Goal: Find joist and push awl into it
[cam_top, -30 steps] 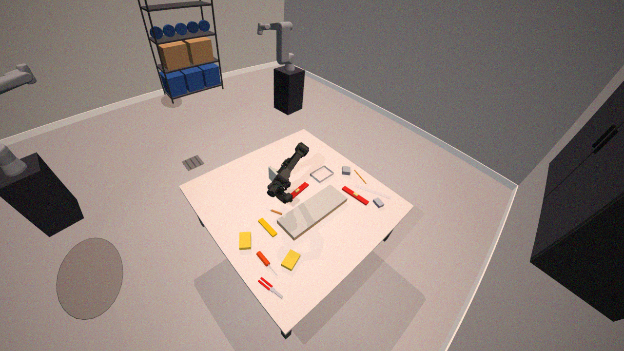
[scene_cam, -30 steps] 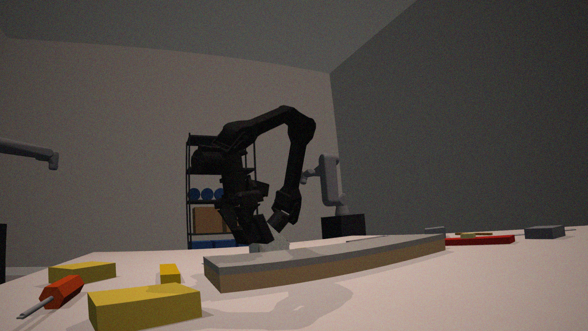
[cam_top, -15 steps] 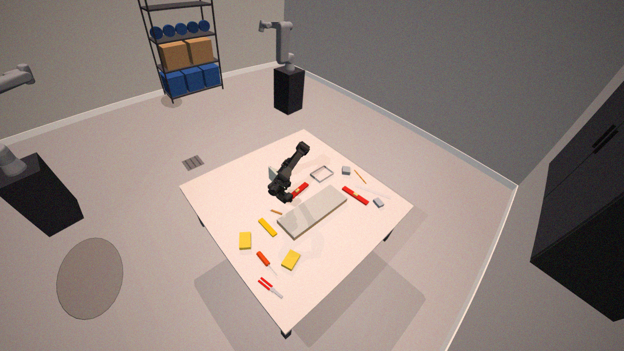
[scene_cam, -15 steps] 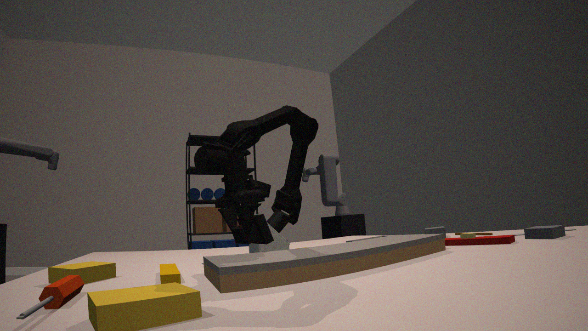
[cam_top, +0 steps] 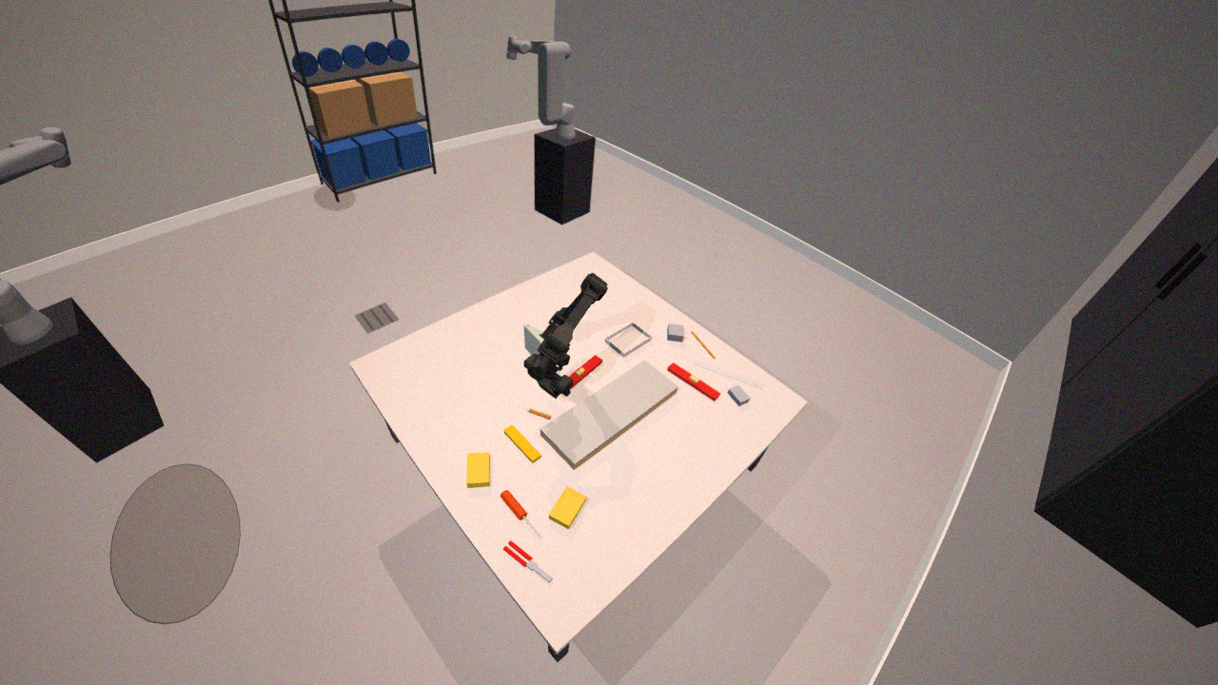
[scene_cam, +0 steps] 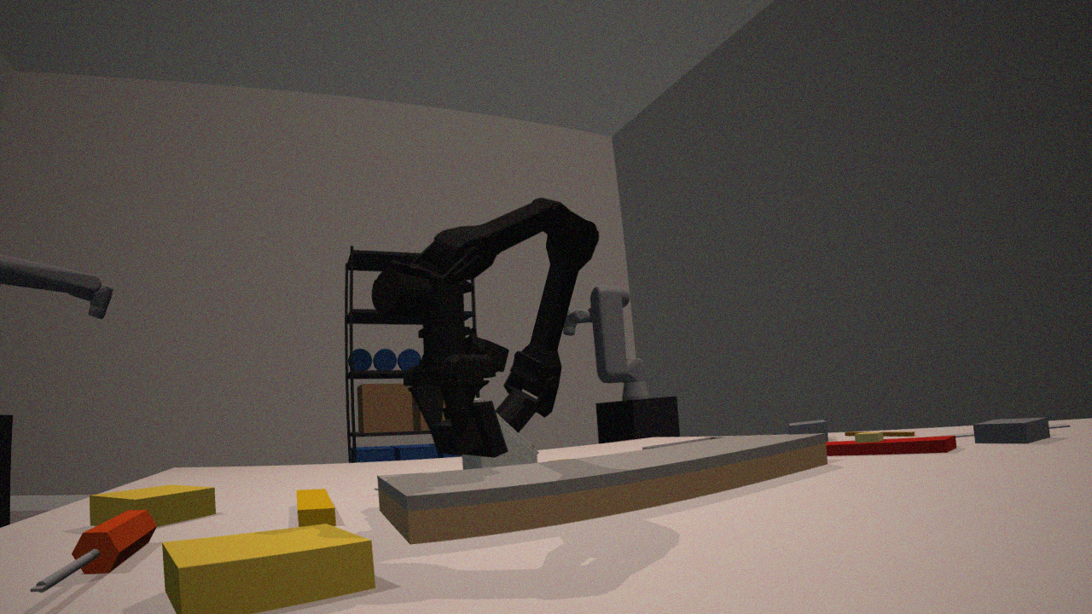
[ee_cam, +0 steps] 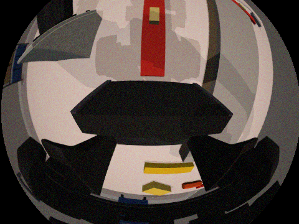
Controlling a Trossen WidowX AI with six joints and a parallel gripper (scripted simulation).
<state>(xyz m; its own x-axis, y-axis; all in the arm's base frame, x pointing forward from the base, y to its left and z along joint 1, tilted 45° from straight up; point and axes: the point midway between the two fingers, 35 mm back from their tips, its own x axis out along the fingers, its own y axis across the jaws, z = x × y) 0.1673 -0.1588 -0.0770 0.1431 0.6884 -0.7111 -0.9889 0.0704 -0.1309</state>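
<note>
Right now the stud finder is 10 mm ahead of my gripper tip and 10 mm to the left of it. The rest, counted from my gripper tip: grey tray 470 mm to the left, 60 mm below; then awl 10 mm behind, 70 mm to the right, 70 mm below; then pencil 240 mm ahead, 690 mm to the left, 70 mm below.
</note>
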